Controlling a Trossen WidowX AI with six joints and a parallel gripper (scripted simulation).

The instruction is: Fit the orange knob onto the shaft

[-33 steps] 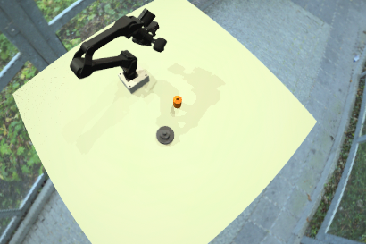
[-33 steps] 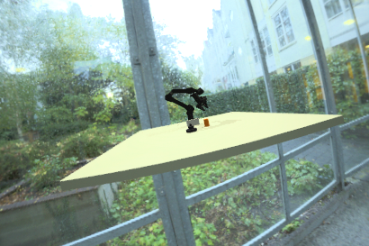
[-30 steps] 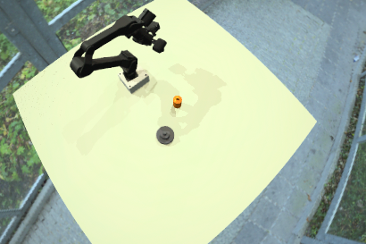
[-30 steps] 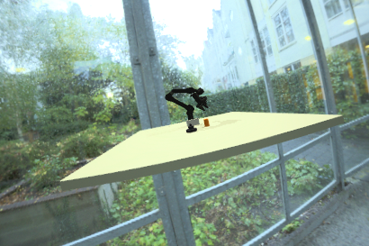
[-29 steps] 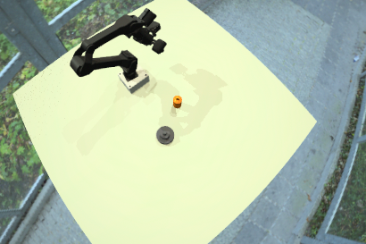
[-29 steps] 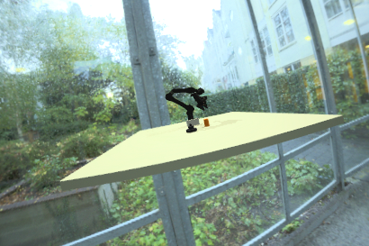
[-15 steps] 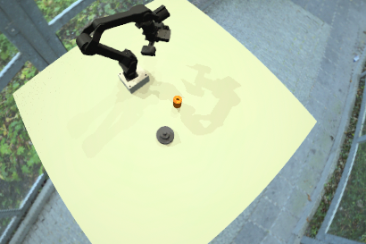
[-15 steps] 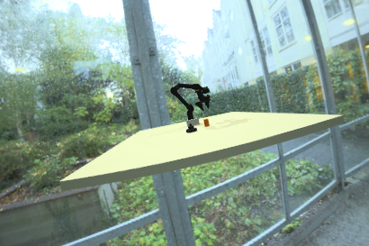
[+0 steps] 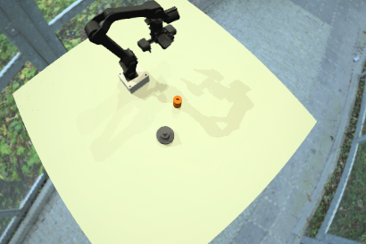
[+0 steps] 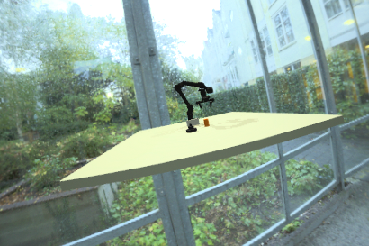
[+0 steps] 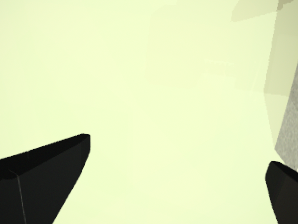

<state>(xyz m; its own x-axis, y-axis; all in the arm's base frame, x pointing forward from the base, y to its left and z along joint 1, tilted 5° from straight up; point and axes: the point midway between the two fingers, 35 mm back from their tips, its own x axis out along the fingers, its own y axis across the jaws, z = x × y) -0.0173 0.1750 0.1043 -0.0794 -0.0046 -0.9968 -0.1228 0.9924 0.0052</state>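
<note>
The orange knob lies 260 mm ahead of my gripper tip, 40 mm to the right of it and 100 mm below it. The rest, counted from my gripper tip: pedestal (370 mm ahead, 170 mm to the right, 90 mm below).
</note>
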